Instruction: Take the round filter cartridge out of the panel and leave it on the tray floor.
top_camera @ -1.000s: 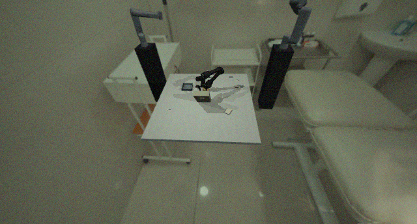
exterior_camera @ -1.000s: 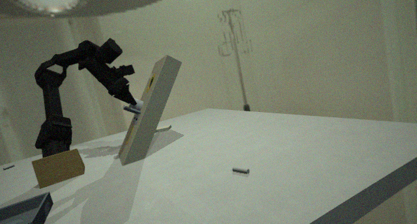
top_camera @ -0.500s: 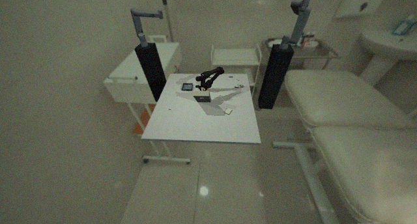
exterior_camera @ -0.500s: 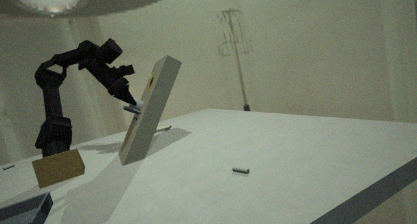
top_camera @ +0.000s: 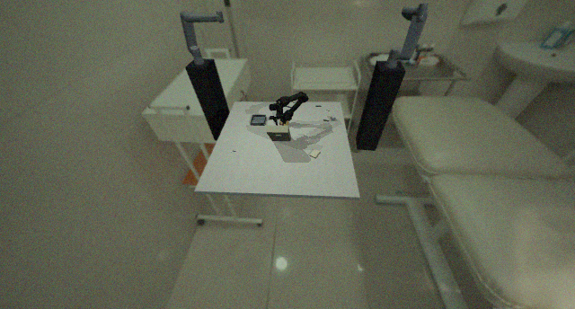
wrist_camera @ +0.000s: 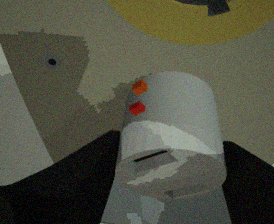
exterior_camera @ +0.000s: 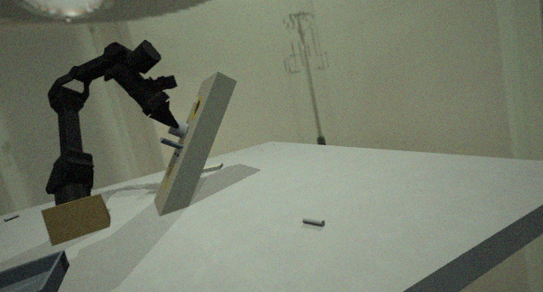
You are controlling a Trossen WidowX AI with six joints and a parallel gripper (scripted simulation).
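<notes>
My gripper tip is 320 mm past the dark tray, 310 mm to the left of it and 190 mm above it. Round my gripper tip: round grey filter cartridge (right at my gripper tip); beige piece (100 mm ahead, 330 mm to the left, 200 mm below).
</notes>
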